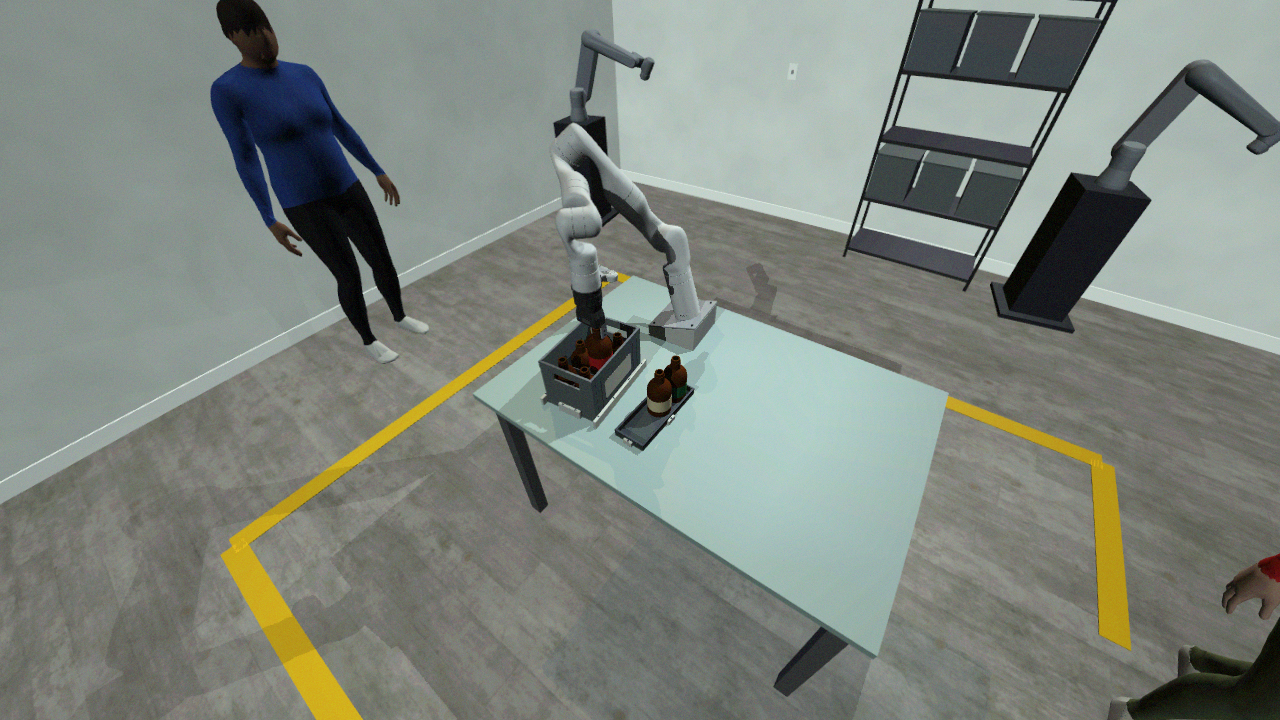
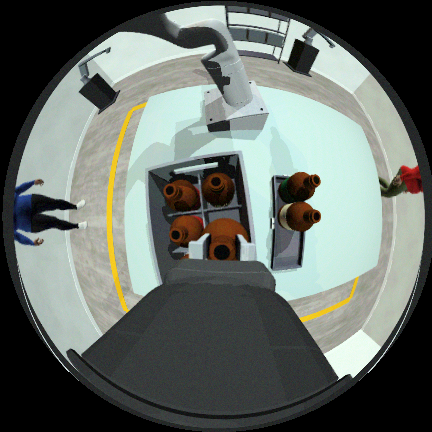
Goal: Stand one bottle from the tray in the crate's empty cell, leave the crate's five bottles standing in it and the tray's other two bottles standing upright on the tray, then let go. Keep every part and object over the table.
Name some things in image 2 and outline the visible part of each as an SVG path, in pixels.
My gripper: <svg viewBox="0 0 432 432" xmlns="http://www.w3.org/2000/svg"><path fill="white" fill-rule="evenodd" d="M81 353L81 357L88 364L125 390L166 407L202 414L245 414L277 408L310 396L339 378L290 304L275 292L275 278L261 261L254 260L254 243L247 242L241 234L235 234L234 242L235 258L238 260L205 259L209 255L211 233L204 233L198 240L189 241L188 258L178 260L166 271L162 284L147 292L116 323Z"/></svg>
A green-label bottle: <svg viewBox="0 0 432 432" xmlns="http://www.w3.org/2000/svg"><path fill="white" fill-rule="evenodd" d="M319 176L317 174L309 175L303 171L293 173L278 185L280 199L285 203L309 199L313 195L315 187L320 184Z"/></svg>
A cream-label bottle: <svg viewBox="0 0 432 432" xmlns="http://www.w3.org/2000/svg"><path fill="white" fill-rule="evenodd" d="M321 214L319 210L313 209L307 202L298 201L282 205L277 211L277 222L285 229L305 231L313 223L320 220Z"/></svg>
A brown bottle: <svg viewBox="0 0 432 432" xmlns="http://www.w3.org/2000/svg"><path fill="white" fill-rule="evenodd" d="M209 222L203 228L200 235L201 237L204 233L211 233L209 255L206 259L238 260L235 258L235 234L241 234L249 242L245 228L238 221L226 217L217 218Z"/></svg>
